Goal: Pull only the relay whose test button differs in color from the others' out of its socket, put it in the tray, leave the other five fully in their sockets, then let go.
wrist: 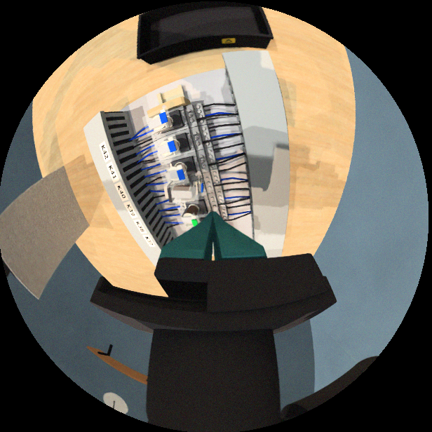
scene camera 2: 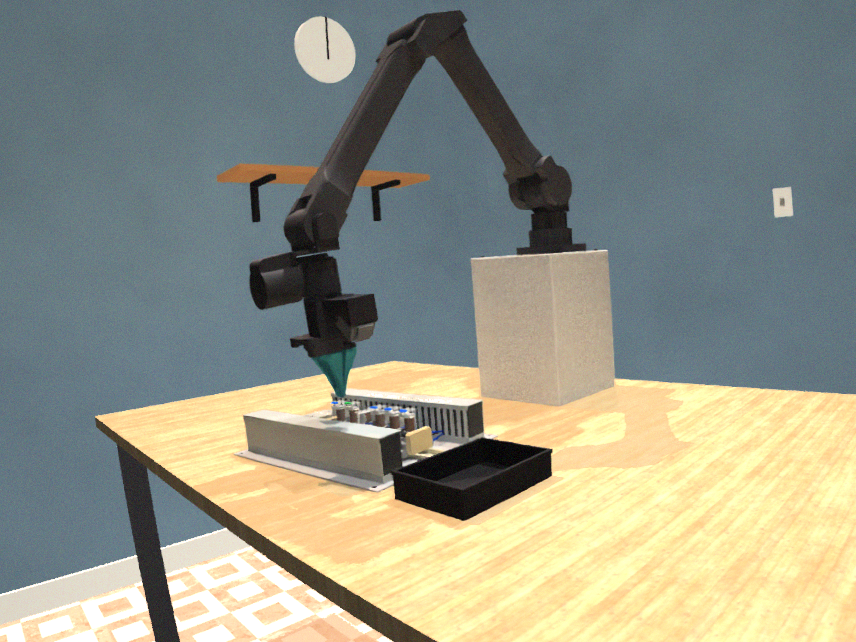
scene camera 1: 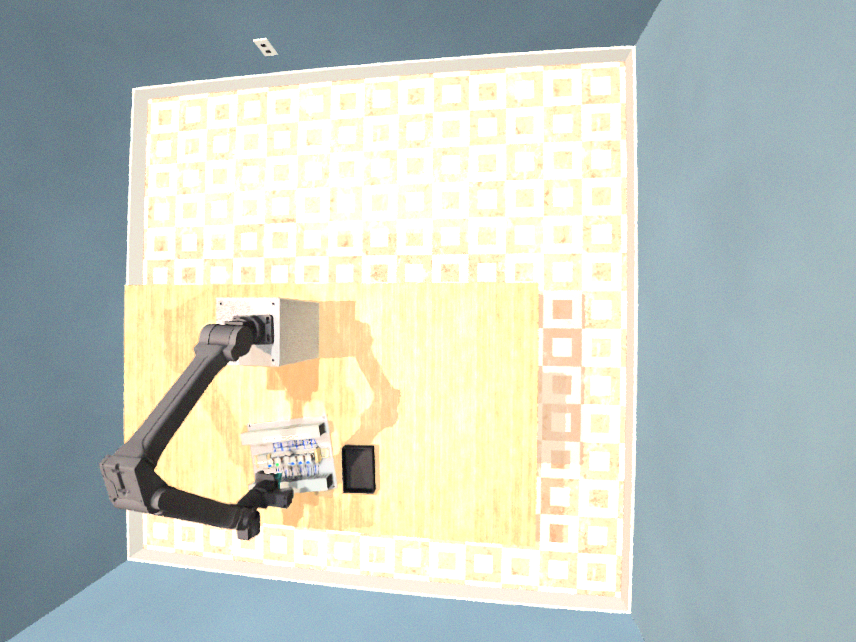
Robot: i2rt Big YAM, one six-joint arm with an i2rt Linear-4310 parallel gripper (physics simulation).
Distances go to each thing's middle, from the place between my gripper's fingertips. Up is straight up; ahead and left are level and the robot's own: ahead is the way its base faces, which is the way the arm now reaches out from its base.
Right now my hand is 9 cm above the white panel [scene camera 1: 326, 465] and 3 cm past it.
